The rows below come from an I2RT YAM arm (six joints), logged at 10 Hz.
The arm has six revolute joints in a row. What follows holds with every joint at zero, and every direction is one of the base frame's. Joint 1 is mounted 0.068 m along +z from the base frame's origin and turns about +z. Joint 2 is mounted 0.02 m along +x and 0.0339 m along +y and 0.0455 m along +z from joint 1 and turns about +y. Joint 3 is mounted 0.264 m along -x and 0.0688 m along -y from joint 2 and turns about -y. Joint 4 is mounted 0.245 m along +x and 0.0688 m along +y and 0.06 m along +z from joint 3 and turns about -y. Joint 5 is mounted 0.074 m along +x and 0.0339 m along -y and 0.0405 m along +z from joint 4 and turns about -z. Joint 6 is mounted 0.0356 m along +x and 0.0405 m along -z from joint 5 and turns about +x. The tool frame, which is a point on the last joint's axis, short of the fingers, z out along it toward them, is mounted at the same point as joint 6; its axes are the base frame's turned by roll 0, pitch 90 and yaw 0 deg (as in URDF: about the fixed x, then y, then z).
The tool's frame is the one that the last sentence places.
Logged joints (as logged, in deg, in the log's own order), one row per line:
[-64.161, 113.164, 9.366, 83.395, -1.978, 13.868]
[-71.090, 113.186, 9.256, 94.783, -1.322, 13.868]
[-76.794, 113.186, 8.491, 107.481, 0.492, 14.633]
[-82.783, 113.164, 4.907, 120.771, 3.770, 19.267]
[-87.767, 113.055, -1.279, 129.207, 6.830, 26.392]
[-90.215, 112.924, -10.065, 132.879, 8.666, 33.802]
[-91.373, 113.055, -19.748, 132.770, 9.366, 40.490]
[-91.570, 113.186, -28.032, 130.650, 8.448, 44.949]
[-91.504, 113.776, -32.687, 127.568, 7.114, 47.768]
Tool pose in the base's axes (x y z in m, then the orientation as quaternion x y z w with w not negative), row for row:
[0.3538, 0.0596, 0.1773, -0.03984, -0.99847, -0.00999, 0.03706]
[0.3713, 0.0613, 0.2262, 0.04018, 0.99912, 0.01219, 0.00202]
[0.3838, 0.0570, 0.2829, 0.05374, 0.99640, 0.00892, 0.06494]
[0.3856, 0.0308, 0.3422, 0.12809, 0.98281, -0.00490, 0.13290]
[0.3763, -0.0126, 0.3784, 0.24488, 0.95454, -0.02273, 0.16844]
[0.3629, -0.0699, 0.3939, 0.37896, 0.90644, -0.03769, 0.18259]
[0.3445, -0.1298, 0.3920, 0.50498, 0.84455, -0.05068, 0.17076]
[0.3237, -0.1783, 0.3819, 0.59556, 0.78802, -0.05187, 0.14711]
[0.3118, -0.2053, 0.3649, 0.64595, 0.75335, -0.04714, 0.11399]
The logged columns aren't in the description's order. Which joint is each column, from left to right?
Columns, left to right: joint 4, joint 2, joint 1, joint 3, joint 5, joint 6.
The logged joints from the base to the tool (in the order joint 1, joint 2, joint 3, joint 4, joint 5, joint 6), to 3 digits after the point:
[9.366, 113.164, 83.395, -64.161, -1.978, 13.868]
[9.256, 113.186, 94.783, -71.090, -1.322, 13.868]
[8.491, 113.186, 107.481, -76.794, 0.492, 14.633]
[4.907, 113.164, 120.771, -82.783, 3.770, 19.267]
[-1.279, 113.055, 129.207, -87.767, 6.830, 26.392]
[-10.065, 112.924, 132.879, -90.215, 8.666, 33.802]
[-19.748, 113.055, 132.770, -91.373, 9.366, 40.490]
[-28.032, 113.186, 130.650, -91.570, 8.448, 44.949]
[-32.687, 113.776, 127.568, -91.504, 7.114, 47.768]

